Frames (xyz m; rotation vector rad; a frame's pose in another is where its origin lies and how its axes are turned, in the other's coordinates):
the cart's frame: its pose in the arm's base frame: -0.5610 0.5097 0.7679 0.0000 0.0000 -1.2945
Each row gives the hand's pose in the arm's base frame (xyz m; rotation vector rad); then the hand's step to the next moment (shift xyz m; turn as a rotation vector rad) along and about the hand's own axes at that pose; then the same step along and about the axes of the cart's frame.
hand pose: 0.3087 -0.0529 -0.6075 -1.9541 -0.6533 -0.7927
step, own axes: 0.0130 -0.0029 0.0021 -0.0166 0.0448 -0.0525
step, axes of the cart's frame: -0.0027 0.0081 0.0104 0.0680 -0.0124 -0.0162
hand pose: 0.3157 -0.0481 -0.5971 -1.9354 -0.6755 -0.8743
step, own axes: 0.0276 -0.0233 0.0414 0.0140 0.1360 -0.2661
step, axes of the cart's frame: -0.0450 0.0256 0.0183 0.2912 -0.0554 0.0403
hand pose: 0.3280 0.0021 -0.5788 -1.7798 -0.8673 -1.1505
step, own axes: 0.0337 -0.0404 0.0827 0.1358 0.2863 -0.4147
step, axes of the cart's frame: -0.0898 0.0323 0.0225 0.5001 0.0081 0.1491
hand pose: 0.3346 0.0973 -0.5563 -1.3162 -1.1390 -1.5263
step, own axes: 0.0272 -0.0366 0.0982 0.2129 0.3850 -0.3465
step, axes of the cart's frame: -0.1034 0.0164 0.0274 0.4917 0.1164 0.2415
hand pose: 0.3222 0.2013 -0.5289 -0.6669 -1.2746 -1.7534
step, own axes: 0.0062 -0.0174 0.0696 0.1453 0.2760 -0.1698
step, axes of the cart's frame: -0.0691 -0.0034 0.0201 0.2790 0.1034 0.1939
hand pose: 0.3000 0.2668 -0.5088 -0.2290 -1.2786 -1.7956
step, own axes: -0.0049 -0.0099 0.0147 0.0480 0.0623 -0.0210
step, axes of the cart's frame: -0.0175 -0.0047 -0.0029 0.0532 0.0110 0.0606
